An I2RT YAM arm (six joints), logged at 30 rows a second.
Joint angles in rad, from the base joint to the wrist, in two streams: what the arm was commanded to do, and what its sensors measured. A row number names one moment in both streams.
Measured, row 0:
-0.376, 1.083, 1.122, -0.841, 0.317, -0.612
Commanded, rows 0 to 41:
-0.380, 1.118, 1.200, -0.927, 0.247, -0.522
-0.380, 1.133, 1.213, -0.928, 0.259, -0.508
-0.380, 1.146, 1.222, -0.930, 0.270, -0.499
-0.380, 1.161, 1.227, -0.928, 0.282, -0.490
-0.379, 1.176, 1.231, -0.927, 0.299, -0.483
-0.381, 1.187, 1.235, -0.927, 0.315, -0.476
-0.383, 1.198, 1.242, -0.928, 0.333, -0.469
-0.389, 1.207, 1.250, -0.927, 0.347, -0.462
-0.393, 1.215, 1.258, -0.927, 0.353, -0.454
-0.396, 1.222, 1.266, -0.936, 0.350, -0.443
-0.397, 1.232, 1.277, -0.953, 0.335, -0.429
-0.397, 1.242, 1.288, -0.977, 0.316, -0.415
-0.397, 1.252, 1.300, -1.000, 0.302, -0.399
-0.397, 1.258, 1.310, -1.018, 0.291, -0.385
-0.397, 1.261, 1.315, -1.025, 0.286, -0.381
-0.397, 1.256, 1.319, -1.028, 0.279, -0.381
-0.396, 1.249, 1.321, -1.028, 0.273, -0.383
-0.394, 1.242, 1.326, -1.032, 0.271, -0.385
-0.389, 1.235, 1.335, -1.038, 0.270, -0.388
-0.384, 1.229, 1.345, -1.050, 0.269, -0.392
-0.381, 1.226, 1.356, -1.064, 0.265, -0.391
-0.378, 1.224, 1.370, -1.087, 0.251, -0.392
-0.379, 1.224, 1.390, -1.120, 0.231, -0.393
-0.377, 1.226, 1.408, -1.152, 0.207, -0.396
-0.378, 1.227, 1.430, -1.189, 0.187, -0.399
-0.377, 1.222, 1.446, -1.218, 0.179, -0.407
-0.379, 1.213, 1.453, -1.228, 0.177, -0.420
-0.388, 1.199, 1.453, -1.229, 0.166, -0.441
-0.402, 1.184, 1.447, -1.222, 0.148, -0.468
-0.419, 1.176, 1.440, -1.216, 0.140, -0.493
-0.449, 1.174, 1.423, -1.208, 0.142, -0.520
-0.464, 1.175, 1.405, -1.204, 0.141, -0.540
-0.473, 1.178, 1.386, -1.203, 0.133, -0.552
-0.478, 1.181, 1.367, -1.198, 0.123, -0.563
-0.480, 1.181, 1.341, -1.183, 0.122, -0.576
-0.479, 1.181, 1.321, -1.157, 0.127, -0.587
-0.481, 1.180, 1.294, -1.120, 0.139, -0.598
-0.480, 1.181, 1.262, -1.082, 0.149, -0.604
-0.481, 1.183, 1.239, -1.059, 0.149, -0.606
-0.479, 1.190, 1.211, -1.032, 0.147, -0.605
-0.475, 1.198, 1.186, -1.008, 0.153, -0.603
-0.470, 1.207, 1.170, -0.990, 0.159, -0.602
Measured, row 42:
-0.477, 1.193, 1.211, -1.076, 0.157, -0.574
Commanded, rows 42 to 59:
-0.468, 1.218, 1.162, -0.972, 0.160, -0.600
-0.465, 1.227, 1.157, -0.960, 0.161, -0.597
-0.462, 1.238, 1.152, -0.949, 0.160, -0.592
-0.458, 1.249, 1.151, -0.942, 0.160, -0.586
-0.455, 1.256, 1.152, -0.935, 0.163, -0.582
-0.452, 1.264, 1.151, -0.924, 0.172, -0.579
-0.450, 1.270, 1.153, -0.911, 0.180, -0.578
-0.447, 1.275, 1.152, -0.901, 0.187, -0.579
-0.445, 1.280, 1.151, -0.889, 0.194, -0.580
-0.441, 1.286, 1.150, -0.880, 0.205, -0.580
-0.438, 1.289, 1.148, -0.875, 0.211, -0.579
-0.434, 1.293, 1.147, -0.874, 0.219, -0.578
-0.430, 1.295, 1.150, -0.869, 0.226, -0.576
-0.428, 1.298, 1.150, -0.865, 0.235, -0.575
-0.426, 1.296, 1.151, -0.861, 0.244, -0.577
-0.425, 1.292, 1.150, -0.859, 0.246, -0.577
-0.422, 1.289, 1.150, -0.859, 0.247, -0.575
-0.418, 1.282, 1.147, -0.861, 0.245, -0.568
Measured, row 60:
-0.427, 1.294, 1.152, -0.886, 0.223, -0.578
